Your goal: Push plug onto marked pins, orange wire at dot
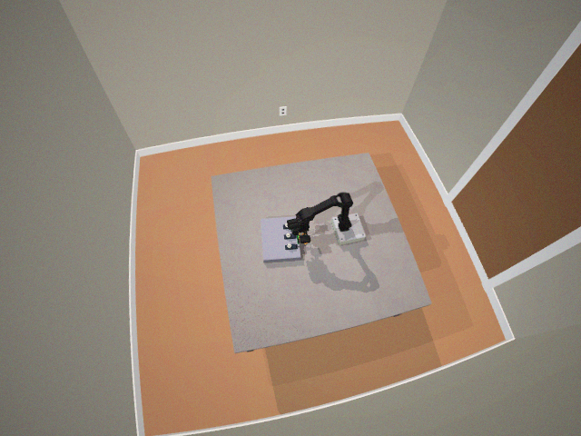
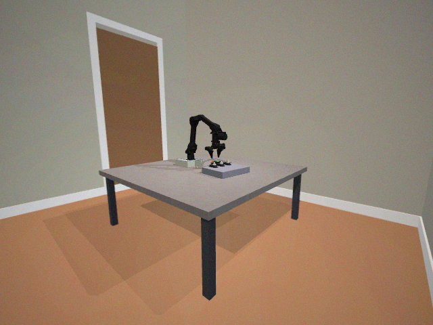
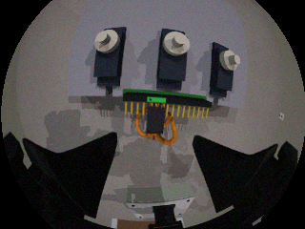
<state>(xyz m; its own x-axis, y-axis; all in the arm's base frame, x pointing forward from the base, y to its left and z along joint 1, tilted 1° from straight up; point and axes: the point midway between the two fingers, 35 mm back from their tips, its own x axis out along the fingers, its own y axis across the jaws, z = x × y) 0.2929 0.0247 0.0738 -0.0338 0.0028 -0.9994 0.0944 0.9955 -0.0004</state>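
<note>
Now: gripper tip 30 mm short of the green band and 30 mm above it. The rest, counted from my gripper tip: grey printed holder: 190 mm ahead, 30 mm to the right, 80 mm below.
</note>
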